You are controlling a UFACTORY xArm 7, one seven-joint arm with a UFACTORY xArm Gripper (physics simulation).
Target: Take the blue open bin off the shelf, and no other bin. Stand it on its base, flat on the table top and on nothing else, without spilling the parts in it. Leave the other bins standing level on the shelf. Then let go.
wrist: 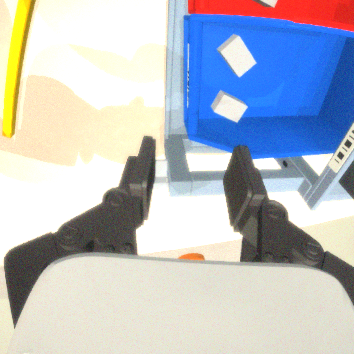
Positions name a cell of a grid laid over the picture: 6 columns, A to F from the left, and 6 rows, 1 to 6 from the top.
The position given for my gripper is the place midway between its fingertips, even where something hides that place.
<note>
In view: my gripper (D3) and a blue open bin (E2).
</note>
